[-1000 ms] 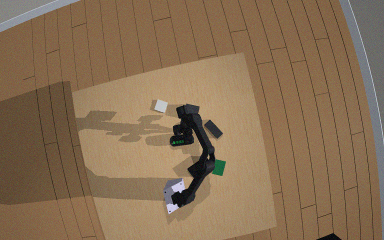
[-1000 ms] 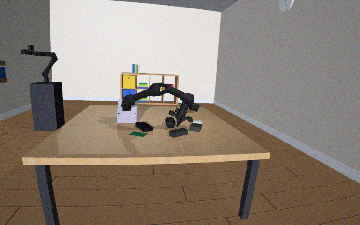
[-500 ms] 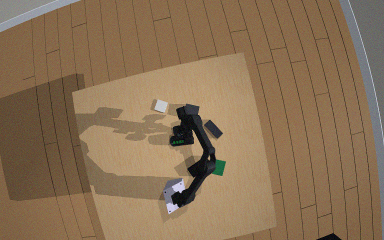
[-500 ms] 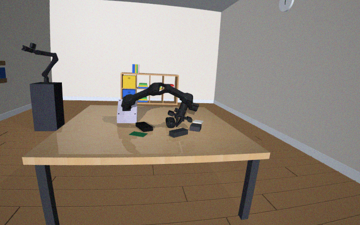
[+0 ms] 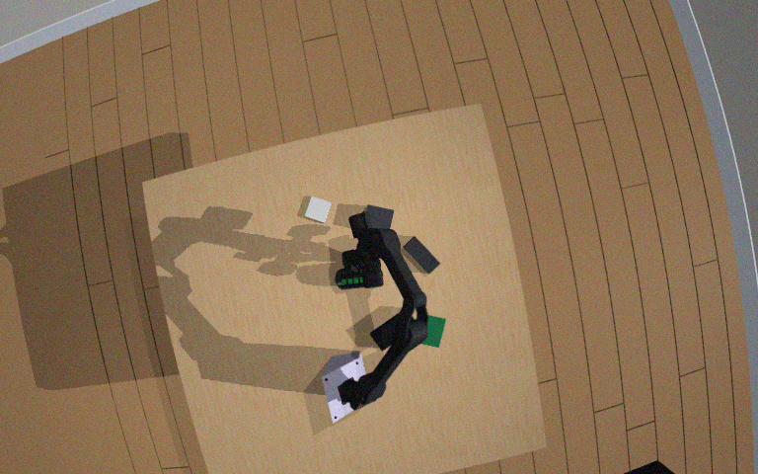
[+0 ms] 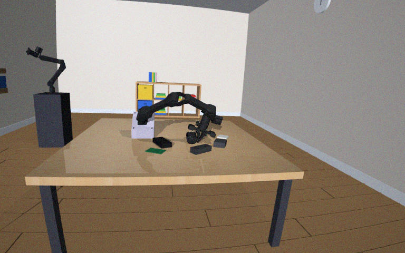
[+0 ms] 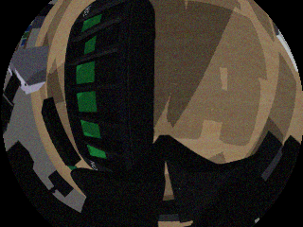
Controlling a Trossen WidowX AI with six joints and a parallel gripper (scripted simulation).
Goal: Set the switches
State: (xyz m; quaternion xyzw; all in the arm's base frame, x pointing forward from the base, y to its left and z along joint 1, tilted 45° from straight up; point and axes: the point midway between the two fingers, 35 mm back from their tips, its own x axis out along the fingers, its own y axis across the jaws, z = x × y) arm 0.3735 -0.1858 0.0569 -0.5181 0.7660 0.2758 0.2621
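Now: the dark grey square block 14 cm ahead of my gripper tip, 6 cm to the right of it and 1 cm above it. Also, from my gripper tip: dark grey oblong block 17 cm to the right, 1 cm behind, 1 cm above; then white block 22 cm ahead, 14 cm to the left; then black block 24 cm behind, 2 cm to the right, 1 cm above.
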